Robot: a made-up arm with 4 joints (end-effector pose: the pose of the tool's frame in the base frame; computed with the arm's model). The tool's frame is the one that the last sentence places. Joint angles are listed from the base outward.
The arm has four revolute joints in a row. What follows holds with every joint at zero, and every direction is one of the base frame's. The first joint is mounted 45 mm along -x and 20 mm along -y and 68 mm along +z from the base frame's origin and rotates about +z. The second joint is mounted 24 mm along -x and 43 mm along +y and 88 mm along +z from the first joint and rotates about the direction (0.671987, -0.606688, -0.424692). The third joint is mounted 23 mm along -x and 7 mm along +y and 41 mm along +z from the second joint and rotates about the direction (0.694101, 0.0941, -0.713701). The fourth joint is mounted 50 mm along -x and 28 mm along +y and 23 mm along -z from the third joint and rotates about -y. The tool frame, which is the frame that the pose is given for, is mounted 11 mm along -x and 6 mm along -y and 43 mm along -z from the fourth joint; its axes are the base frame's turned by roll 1.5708, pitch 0 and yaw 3.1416 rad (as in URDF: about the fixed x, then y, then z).
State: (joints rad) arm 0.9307 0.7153 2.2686 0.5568
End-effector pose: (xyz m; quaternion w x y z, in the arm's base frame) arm -0.0932 -0.0063 0.2490 0.1914 0.6135 -0.0781 0.7621
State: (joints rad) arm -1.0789 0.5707 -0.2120 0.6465
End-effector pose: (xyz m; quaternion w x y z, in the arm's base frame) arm -0.0039 0.0745 0.1233 0.6925 0.0466 0.6210 0.3642
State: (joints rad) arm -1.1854 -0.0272 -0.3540 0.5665
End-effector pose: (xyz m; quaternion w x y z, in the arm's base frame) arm -0.0348 0.0745 0.1293 0.4067 0.1450 0.7796 0.4536
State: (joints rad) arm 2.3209 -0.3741 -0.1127 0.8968
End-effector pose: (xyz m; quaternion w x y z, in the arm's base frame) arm -0.0314 -0.1130 0.1442 0.5013 0.7993 0.0404 -0.3289
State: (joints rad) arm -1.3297 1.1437 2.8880 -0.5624
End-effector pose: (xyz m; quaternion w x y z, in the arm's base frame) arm -0.0965 0.0562 0.2386 0.3092 -0.4554 -0.7648 0.3348
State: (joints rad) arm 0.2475 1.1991 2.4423 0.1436
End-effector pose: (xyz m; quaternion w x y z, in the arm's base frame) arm -0.1034 -0.0311 0.2518 0.1994 0.4394 -0.6438 0.5939
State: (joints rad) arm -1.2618 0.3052 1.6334 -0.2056
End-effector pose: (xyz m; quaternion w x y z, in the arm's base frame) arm 0.0652 0.0531 0.2406 0.7276 0.2666 -0.2638 0.5743
